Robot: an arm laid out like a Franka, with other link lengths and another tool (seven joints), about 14 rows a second.
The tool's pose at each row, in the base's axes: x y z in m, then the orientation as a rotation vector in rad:
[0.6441, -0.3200, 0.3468, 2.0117, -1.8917, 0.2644]
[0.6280, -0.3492, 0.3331, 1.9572, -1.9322, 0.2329]
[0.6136, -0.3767, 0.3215, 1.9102, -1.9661, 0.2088]
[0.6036, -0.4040, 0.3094, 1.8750, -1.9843, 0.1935]
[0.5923, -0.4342, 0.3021, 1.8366, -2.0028, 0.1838]
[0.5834, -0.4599, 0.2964, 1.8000, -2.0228, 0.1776]
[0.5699, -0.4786, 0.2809, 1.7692, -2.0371, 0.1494]
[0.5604, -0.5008, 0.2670, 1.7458, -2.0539, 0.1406]
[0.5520, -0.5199, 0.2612, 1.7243, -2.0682, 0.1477]
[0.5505, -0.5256, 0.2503, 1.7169, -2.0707, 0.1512]
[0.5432, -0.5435, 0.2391, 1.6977, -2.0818, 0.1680]
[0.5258, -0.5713, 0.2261, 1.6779, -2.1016, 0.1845]
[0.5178, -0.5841, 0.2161, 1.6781, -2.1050, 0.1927]
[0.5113, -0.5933, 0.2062, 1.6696, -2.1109, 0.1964]
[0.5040, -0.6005, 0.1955, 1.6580, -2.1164, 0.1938]
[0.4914, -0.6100, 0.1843, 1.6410, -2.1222, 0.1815]
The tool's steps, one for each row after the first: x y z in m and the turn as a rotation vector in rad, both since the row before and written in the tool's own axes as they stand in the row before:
[0.0204, 0.0151, 0.0256, -0.0336, -0.0093, 0.0413]
[0.0205, 0.0120, 0.0231, -0.0269, -0.0072, 0.0358]
[0.0207, 0.0063, 0.0229, -0.0209, -0.0006, 0.0236]
[0.0254, 0.0071, 0.0199, -0.0192, 0.0028, 0.0263]
[0.0219, 0.0046, 0.0165, -0.0154, 0.0021, 0.0270]
[0.0120, 0.0075, 0.0239, -0.0266, -0.0069, 0.0180]
[0.0158, 0.0024, 0.0228, -0.0107, -0.0039, 0.0187]
[0.0161, 0.0031, 0.0141, -0.0015, 0.0034, 0.0191]
[0.0010, -0.0019, 0.0122, -0.0008, 0.0031, 0.0056]
[0.0127, 0.0008, 0.0184, 0.0042, 0.0082, 0.0180]
[0.0222, 0.0077, 0.0263, 0.0071, 0.0024, 0.0225]
[0.0086, 0.0027, 0.0157, 0.0061, 0.0009, 0.0029]
[0.0052, 0.0023, 0.0139, 0.0002, 0.0014, 0.0078]
[0.0032, 0.0034, 0.0141, -0.0051, 0.0006, 0.0082]
[0.0060, 0.0076, 0.0167, -0.0133, -0.0010, 0.0096]

